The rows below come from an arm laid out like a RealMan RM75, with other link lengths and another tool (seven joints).
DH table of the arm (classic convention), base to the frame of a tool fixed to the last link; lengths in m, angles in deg. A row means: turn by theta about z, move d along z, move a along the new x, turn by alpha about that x. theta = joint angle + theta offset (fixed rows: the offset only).
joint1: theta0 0, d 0.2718, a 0, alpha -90
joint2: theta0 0, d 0, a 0, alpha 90
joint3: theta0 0, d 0.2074, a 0, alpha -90
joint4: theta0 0, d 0, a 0, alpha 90
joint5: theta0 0, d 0.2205, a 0, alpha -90
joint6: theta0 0, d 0, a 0, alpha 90
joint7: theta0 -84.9, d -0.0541, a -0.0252, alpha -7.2
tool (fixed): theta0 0, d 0.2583, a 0, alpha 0
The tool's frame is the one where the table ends.
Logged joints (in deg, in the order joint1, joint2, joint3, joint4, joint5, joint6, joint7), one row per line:
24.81 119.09 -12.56 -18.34 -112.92 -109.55 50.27
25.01 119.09 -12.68 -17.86 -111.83 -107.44 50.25
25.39 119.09 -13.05 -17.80 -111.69 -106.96 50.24
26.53 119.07 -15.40 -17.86 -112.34 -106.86 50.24
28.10 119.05 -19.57 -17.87 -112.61 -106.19 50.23
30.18 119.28 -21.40 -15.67 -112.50 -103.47 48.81
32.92 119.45 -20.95 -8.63 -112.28 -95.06 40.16
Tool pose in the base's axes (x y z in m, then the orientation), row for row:
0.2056 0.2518 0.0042 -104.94 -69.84 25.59
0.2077 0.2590 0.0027 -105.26 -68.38 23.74
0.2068 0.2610 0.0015 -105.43 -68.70 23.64
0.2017 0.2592 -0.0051 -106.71 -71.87 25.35
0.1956 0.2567 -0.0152 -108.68 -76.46 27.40
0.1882 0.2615 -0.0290 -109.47 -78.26 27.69
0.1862 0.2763 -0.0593 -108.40 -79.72 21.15
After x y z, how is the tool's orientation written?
As a rotation vector, in degrees.
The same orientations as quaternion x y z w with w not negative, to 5 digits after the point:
-0.73522 -0.48931 0.17929 0.43345
-0.73978 -0.48059 0.16685 0.44036
-0.74021 -0.48233 0.16597 0.43806
-0.74089 -0.49899 0.17600 0.41366
-0.74184 -0.52191 0.18703 0.37722
-0.74234 -0.53070 0.18777 0.36336
-0.73843 -0.54306 0.14407 0.37291

